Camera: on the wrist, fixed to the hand. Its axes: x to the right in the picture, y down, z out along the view.
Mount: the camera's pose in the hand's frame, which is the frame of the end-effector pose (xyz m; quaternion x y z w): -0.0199 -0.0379 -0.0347 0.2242 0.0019 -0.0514 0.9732
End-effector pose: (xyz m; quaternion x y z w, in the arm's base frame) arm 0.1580 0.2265 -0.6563 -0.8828 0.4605 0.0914 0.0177
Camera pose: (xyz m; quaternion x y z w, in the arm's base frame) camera 0.1828 0.2604 -0.6207 -0.8790 0.4233 -0.0169 0.2190
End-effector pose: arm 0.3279 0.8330 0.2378 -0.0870 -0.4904 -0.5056 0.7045
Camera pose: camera 0.3184 0.8061 0.1907 0.0994 -0.5937 -0.4185 0.6801
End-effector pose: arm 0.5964 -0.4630 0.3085 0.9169 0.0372 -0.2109 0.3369
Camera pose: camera 0.5829 -0.4104 0.3176 0.9663 0.0367 -0.2292 0.1114
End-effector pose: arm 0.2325 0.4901 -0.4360 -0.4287 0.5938 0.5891 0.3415
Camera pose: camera 0.2784 0.4601 -0.4308 -0.3723 0.6886 0.4218 0.4576
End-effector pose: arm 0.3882 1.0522 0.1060 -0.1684 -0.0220 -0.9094 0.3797
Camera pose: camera 0.3647 1.0869 0.0702 -0.0759 -0.2332 -0.8999 0.3606
